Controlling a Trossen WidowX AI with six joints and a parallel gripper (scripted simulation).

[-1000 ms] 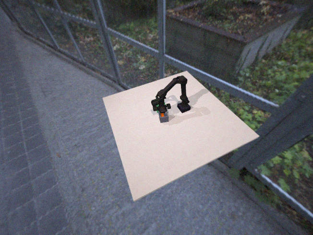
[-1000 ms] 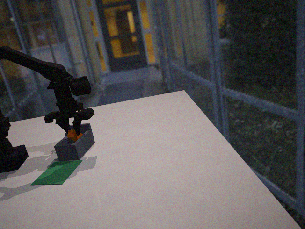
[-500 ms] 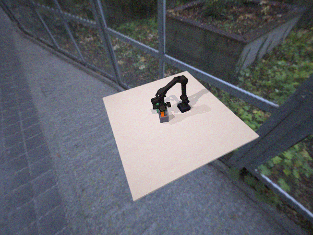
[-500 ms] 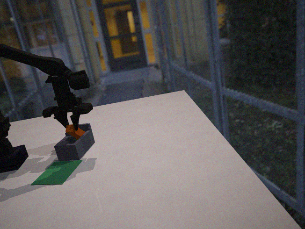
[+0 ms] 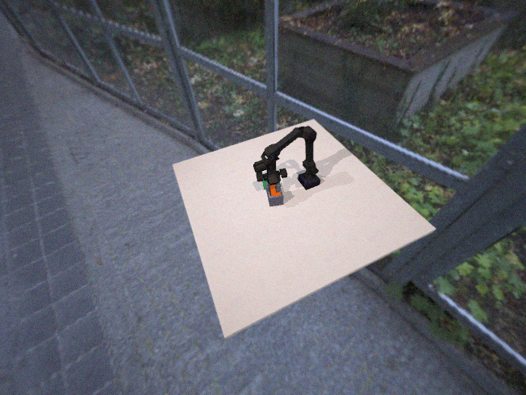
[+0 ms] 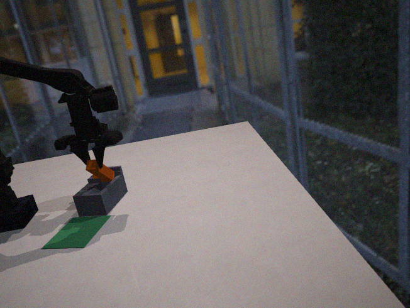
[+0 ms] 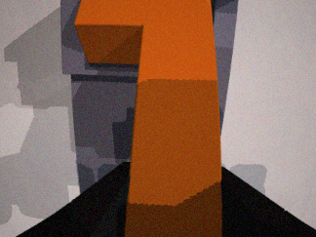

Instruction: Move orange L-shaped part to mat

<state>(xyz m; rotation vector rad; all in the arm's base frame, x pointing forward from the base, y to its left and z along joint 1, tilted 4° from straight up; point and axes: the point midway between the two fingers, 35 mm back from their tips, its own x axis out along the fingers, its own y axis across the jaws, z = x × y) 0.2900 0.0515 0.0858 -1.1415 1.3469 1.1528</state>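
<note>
Now: the green mat 14 cm to the right of my gripper tip, 13 cm below it and 3 cm behind it. The rest, counted from my gripper tip: orange L-shaped part 3 cm to the left, 3 cm below, 1 cm behind.
</note>
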